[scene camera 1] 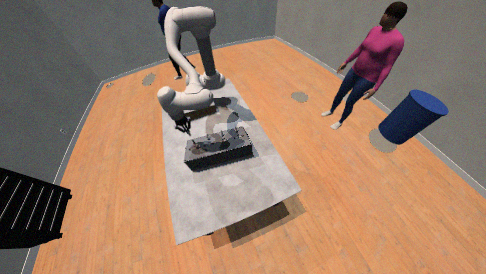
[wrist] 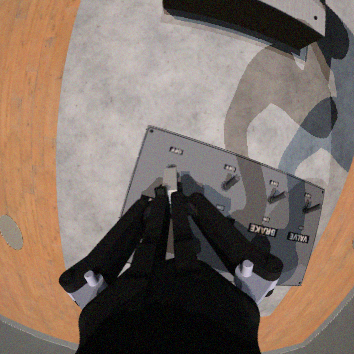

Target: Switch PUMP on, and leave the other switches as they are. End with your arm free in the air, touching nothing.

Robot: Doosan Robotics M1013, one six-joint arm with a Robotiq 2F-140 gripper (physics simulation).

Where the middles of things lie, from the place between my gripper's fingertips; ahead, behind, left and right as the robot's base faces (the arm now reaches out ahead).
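My hand, relative to the grey switch box (scene camera 1: 204, 152): 11 cm above it, 7 cm short of it, 19 cm to the right of it.
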